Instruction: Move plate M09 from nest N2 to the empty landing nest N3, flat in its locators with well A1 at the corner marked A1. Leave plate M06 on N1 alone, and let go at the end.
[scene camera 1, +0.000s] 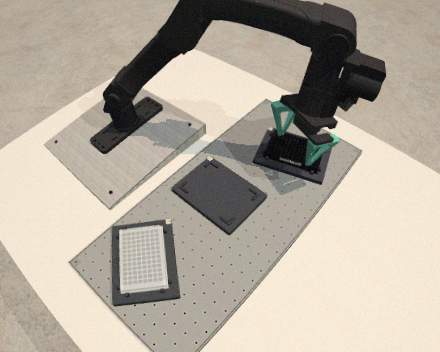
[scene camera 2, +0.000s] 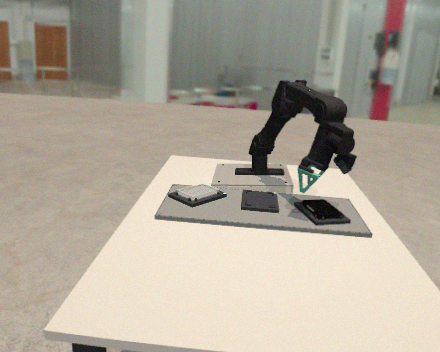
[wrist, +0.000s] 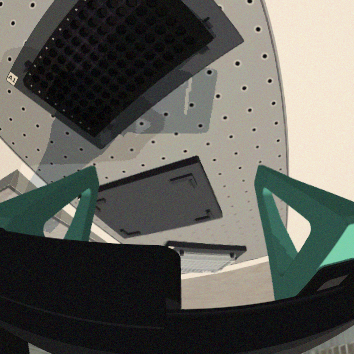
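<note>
Plate M09, black (scene camera 1: 289, 149) (scene camera 2: 324, 209) (wrist: 120, 45), lies in nest N2 (scene camera 1: 282, 165) (wrist: 227, 37); the A1 tag (wrist: 12, 78) is at a corner of that nest. My gripper (scene camera 1: 295, 149) (wrist: 176, 173) is open and empty, its green fingers above plate M09 in scene view 1. Fingers and arm partly hide the plate there. Empty nest N3 (scene camera 1: 219, 195) (scene camera 2: 259, 201) (wrist: 157, 202), dark grey with corner locators, is in the middle; its small pale tag (scene camera 1: 210, 158) is at the top corner. Plate M06, white (scene camera 1: 142, 257) (scene camera 2: 198, 192) (wrist: 205, 262), lies on nest N1 (scene camera 1: 173, 280).
The three nests stand on a grey perforated board (scene camera 1: 240, 270) (scene camera 2: 225, 215) (wrist: 250, 125) on a pale table (scene camera 1: 380, 250) (scene camera 2: 240, 280). The arm's base plate (scene camera 1: 150, 175) (scene camera 2: 225, 175) lies beside the board, close to its edge near N3.
</note>
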